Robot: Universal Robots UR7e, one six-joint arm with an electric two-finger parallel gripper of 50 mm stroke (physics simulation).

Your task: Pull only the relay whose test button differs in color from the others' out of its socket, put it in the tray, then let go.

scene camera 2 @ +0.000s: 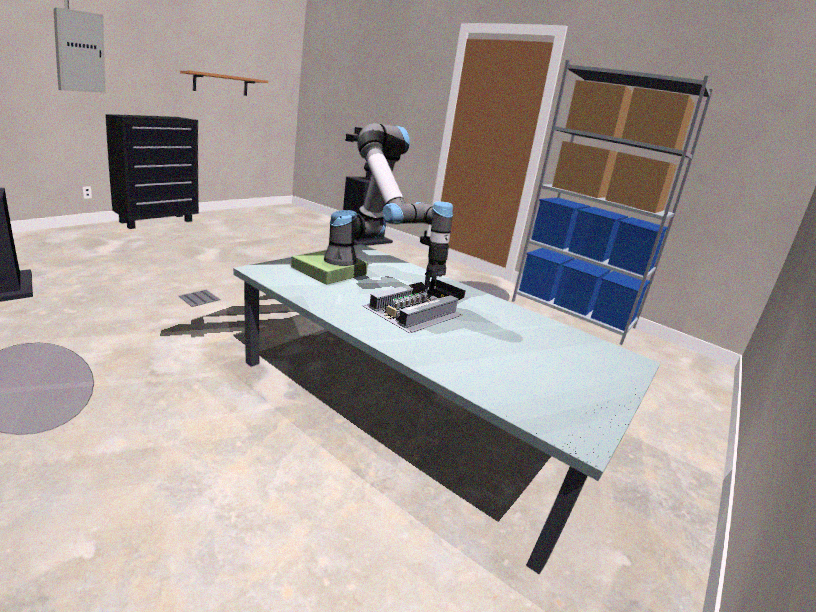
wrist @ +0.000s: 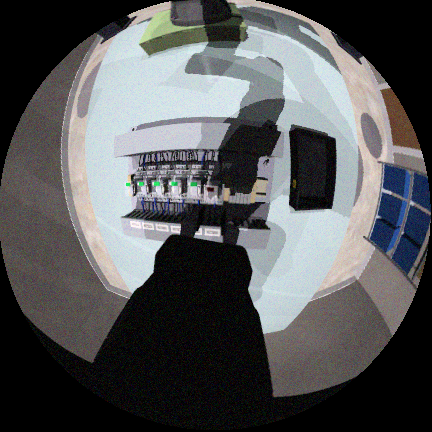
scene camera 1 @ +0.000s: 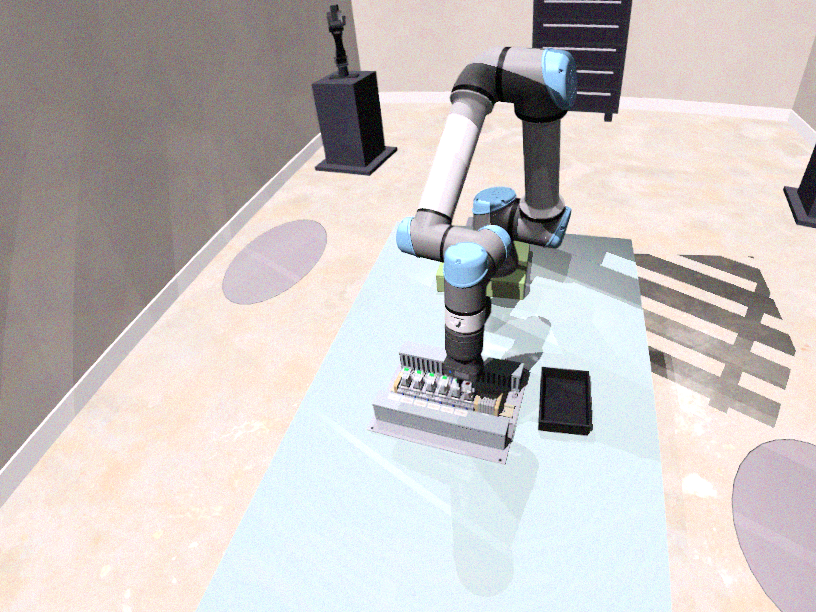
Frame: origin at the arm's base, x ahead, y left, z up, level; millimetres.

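Where they show: gripper, fingertip midpoint: (scene camera 2: pixel 429 288) (wrist: pixel 212 214) (scene camera 1: pixel 467 386); arm's base, origin of the base link: (scene camera 2: pixel 340 260).
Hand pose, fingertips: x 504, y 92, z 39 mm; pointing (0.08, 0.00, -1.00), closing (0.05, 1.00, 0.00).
Each offset is from my fingertips to the top centre of the thing.
The relay with the dark red button @(24 mm back, 5 mm right, 24 mm down) (scene camera 1: pixel 467 387) (wrist: pixel 212 194) stands at the right end of the relay row, in its socket as far as I can see. Relays with green buttons (scene camera 1: pixel 431 382) (wrist: pixel 174 190) stand to its left. My gripper (scene camera 2: pixel 431 284) (wrist: pixel 212 214) is part open, pointing down above the panel, with nothing between its fingers. In the wrist view, its fingers show below the red-button relay, over the slotted duct. In scene camera 1 its fingertips are hard to make out. The black tray @(97 mm back, 202 mm left, 63 mm down) (scene camera 1: pixel 564 430) (wrist: pixel 293 165) is right of the panel, with no relay visible in it.
Grey ducts (scene camera 1: pixel 440 423) (wrist: pixel 165 138) run along both long sides of the panel. Pale terminal blocks @(30 mm back, 43 mm left, 52 mm down) (scene camera 1: pixel 487 403) (wrist: pixel 239 197) stand right of the red-button relay. The arm's green base block (scene camera 1: pixel 506 287) (scene camera 2: pixel 327 270) (wrist: pixel 187 38) is at the table's far end.
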